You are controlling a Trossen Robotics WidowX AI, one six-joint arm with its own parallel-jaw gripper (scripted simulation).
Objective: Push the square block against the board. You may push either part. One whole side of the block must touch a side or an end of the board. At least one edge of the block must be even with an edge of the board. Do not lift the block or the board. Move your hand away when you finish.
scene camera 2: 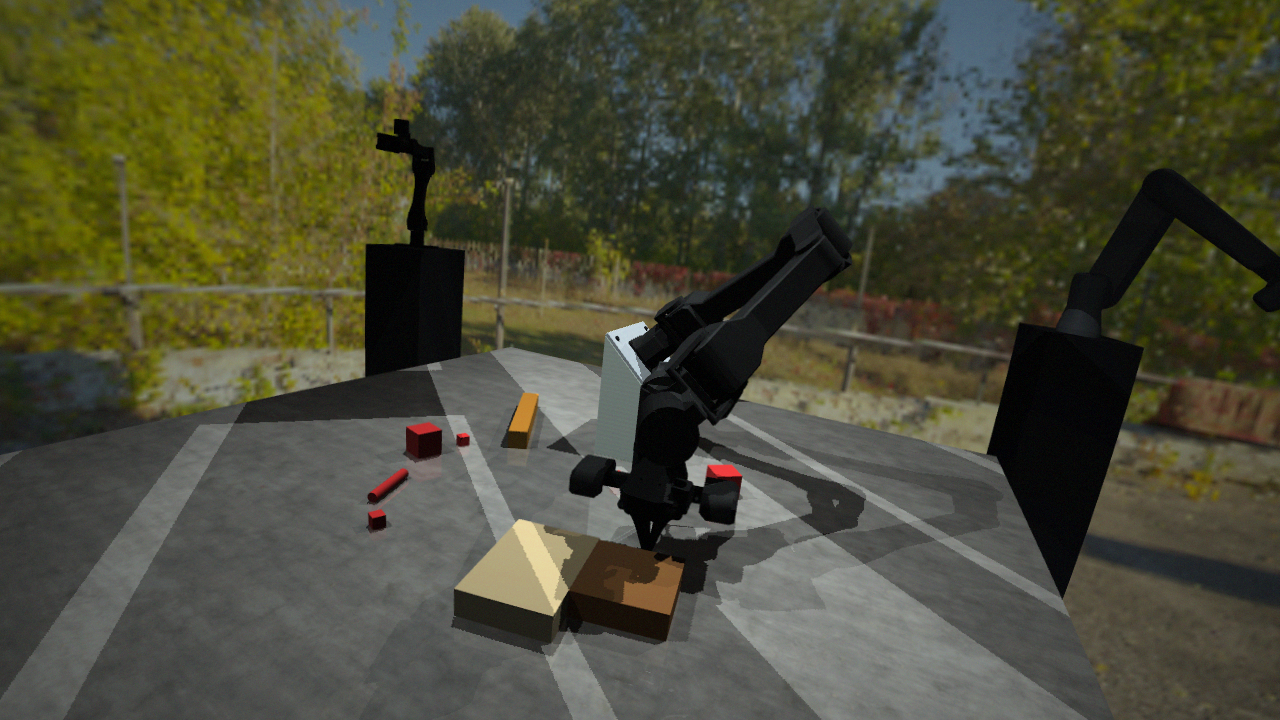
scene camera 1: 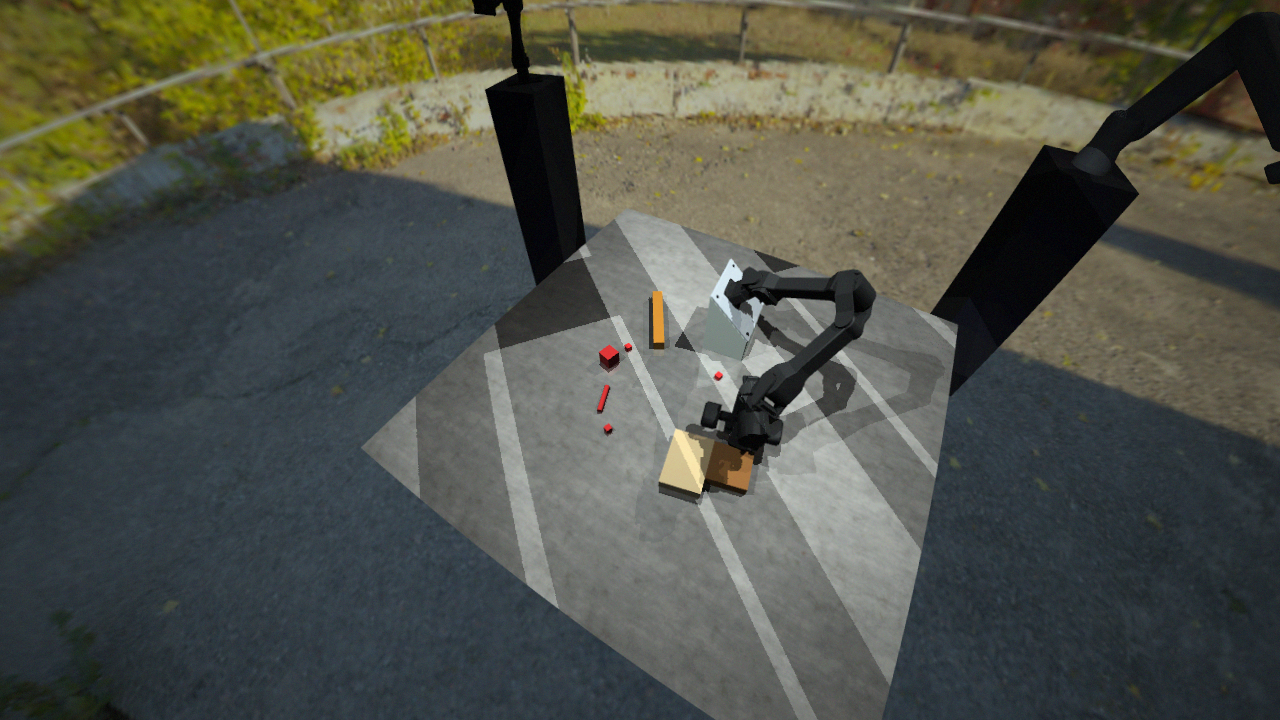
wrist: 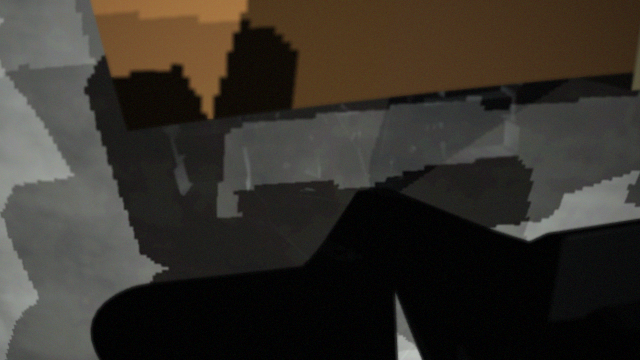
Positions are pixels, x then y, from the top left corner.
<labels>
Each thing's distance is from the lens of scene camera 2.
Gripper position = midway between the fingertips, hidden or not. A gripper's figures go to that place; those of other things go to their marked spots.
my gripper (scene camera 2: 646,553): 68 cm
tan board (scene camera 2: 521,585): 56 cm
</labels>
